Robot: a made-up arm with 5 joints.
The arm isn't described. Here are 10 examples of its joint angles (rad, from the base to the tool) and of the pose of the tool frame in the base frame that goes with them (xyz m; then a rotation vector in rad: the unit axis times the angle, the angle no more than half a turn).
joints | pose
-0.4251 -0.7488 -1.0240 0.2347 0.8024 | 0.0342 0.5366 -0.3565 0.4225 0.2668 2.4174
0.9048 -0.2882 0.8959 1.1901 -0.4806 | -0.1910 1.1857 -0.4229 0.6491 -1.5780 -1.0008
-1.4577 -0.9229 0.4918 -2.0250 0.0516 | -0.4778 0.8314 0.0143 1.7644 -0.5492 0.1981
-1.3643 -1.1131 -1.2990 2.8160 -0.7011 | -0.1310 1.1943 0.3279 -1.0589 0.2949 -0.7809
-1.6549 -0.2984 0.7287 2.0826 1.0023 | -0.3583 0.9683 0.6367 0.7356 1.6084 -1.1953
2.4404 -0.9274 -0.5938 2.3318 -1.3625 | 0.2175 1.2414 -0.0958 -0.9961 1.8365 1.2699
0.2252 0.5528 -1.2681 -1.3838 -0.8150 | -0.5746 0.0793 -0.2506 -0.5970 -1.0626 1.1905
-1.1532 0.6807 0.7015 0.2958 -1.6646 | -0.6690 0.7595 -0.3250 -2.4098 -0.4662 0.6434
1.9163 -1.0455 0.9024 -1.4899 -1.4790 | 0.0422 1.0378 0.2483 -0.4107 -0.3291 -1.3042
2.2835 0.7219 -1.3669 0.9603 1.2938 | 0.1221 0.0478 0.3133 -1.3277 0.6264 0.0556
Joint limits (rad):
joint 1: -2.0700..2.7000
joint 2: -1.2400..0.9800
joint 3: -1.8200..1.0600
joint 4: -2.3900..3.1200
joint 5: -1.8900..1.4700
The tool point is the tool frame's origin. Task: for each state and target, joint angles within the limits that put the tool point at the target. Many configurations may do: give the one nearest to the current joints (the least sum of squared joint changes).
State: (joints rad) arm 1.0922 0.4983 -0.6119 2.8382 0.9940
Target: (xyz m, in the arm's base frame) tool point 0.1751 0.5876 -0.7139
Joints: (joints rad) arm 0.5759 0.3435 -0.9304 2.5953 1.0267
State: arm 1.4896 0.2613 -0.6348 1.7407 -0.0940
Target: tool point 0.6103 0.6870 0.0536
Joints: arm 1.3417 0.2019 -0.8222 1.5516 -0.0530
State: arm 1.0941 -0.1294 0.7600 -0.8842 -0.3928
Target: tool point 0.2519 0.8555 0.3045
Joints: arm 1.4699 -0.5178 0.5096 -0.7721 -0.3411
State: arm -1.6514 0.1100 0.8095 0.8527 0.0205
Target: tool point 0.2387 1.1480 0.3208
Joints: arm -1.4287 -0.8434 0.7380 0.6228 0.1478
